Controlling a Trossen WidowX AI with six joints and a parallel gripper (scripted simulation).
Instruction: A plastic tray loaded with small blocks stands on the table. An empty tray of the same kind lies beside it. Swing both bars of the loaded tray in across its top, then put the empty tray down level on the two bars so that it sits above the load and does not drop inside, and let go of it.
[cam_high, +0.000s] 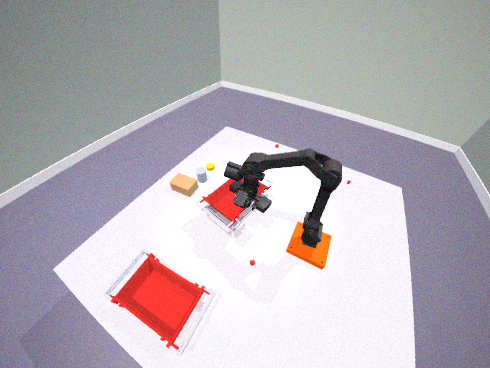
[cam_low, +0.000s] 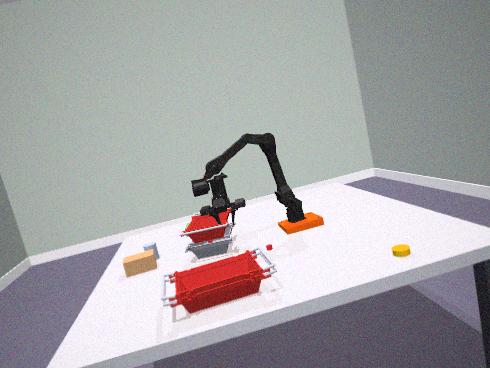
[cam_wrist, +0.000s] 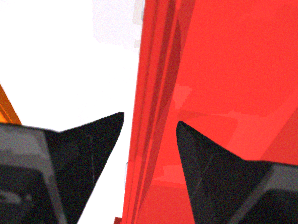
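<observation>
Now: gripper tip 70 mm short of the red tray, 30 mm below it and 20 mm to the left of it. The rest, counted from my gripper tip: grey cylinder 320 mm ahead, 130 mm to the right, 40 mm below; then small red cube 210 mm to the left, 90 mm behind, 70 mm below; then tan box 380 mm ahead, 50 mm below, 40 mm to the right.
</observation>
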